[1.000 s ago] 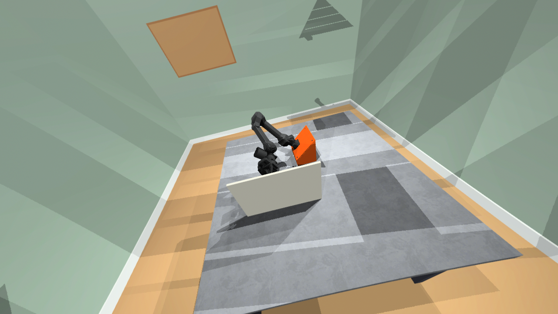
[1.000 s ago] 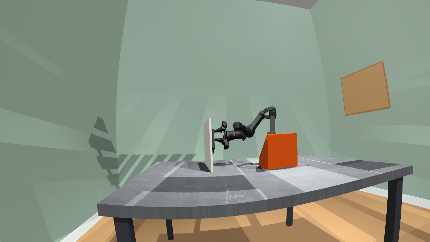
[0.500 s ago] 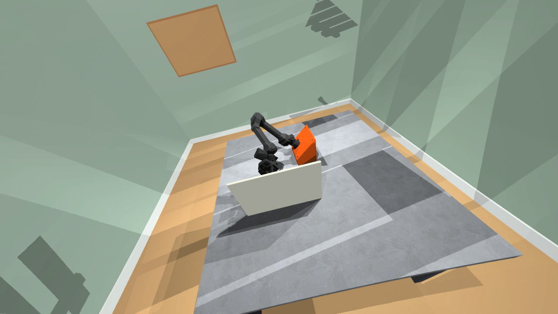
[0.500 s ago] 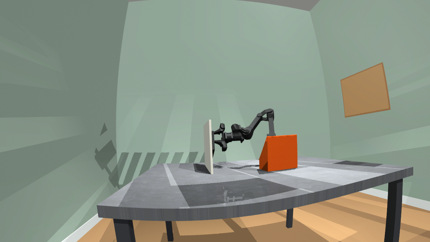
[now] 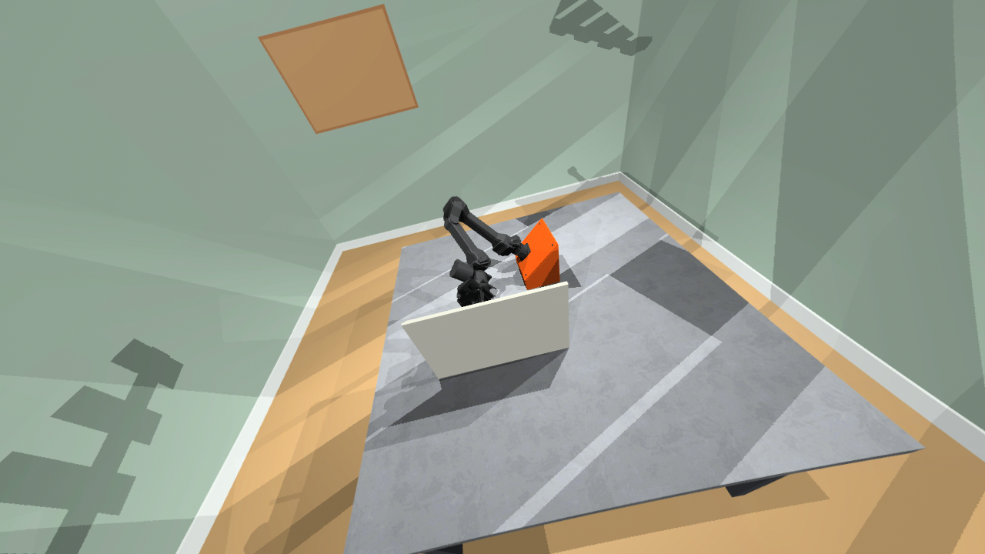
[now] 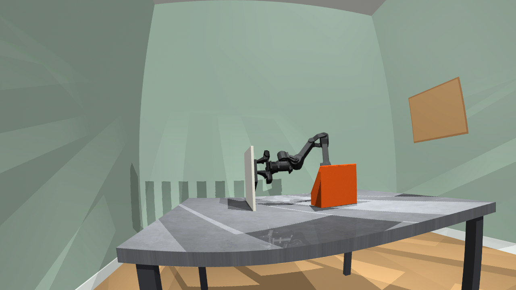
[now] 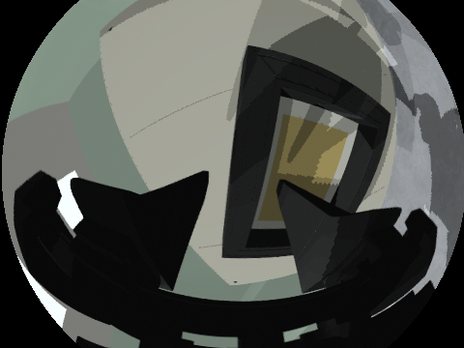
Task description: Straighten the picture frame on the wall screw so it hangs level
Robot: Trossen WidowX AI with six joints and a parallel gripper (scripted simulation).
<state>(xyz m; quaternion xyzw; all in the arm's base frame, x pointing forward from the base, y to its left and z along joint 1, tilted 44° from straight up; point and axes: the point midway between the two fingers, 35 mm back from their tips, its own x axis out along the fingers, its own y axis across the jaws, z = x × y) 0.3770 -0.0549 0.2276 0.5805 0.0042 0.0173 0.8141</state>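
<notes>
The picture frame is 5 cm below my gripper tip, 2 cm to the left of it and 1 cm ahead of it. The rest, counted from my gripper tip: wall panel: 6 cm below, 2 cm ahead, 1 cm to the left.
</notes>
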